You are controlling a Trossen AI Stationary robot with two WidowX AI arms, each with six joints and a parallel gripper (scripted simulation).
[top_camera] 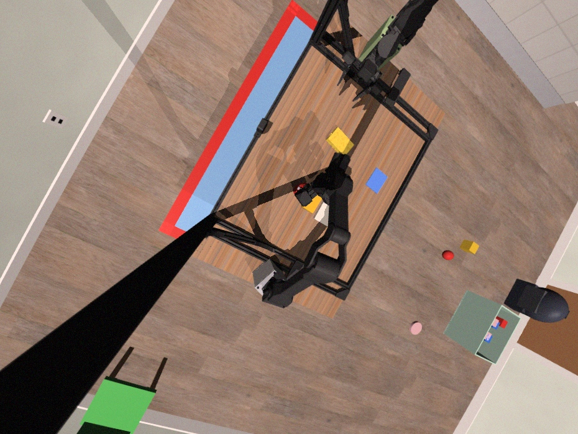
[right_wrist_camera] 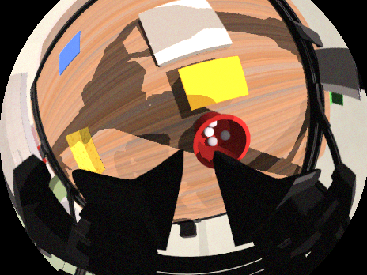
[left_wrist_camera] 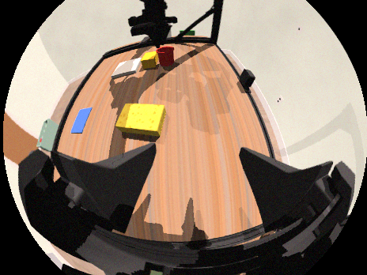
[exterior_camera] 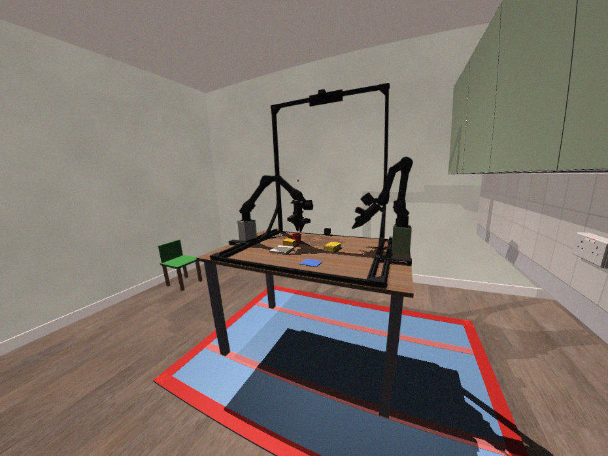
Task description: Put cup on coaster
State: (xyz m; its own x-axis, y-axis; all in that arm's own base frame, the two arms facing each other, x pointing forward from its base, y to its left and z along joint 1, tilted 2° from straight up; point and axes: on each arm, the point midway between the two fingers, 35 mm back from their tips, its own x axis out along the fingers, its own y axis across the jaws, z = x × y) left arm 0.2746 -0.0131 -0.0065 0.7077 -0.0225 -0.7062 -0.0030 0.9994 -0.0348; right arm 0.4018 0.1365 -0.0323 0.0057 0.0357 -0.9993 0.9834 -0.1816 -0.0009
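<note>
Now: the red cup 1 cm behind my right hand, 3 cm to the right of it and 9 cm below it. From my right hand the other things lie so: white coaster 17 cm ahead, 6 cm to the right, 12 cm below; blue coaster 32 cm ahead, 19 cm to the left, 12 cm below; yellow block 6 cm ahead, 5 cm to the right, 10 cm below.
</note>
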